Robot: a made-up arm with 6 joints. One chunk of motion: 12 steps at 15 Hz.
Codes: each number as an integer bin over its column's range. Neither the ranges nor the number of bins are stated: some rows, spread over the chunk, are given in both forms.
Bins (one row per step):
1: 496 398 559 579 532 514
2: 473 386 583 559 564 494
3: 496 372 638 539 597 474
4: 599 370 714 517 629 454
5: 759 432 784 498 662 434
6: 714 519 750 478 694 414
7: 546 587 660 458 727 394
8: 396 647 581 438 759 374
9: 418 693 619 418 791 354
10: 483 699 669 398 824 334
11: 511 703 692 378 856 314
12: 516 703 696 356 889 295
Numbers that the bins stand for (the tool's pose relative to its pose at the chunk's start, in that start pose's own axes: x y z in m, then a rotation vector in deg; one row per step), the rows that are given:
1: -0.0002 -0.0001 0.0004 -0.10 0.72 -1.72
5: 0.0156 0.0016 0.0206 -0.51 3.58 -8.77
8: -0.0062 0.0124 0.0023 -0.81 5.71 -14.06
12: 0.0010 0.0152 0.0127 -1.22 8.58 -21.01
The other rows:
2: -0.0016 -0.0007 0.0025 -0.20 1.42 -3.48
3: -0.0002 -0.0014 0.0075 -0.30 2.15 -5.25
4: 0.0060 -0.0015 0.0143 -0.41 2.85 -7.01
6: 0.0129 0.0060 0.0176 -0.61 4.28 -10.53
7: 0.0028 0.0094 0.0095 -0.71 5.01 -12.29
9: -0.0049 0.0147 0.0058 -0.91 6.42 -15.82
10: -0.0010 0.0150 0.0103 -1.01 7.15 -17.58
11: 0.0007 0.0152 0.0123 -1.11 7.85 -19.34

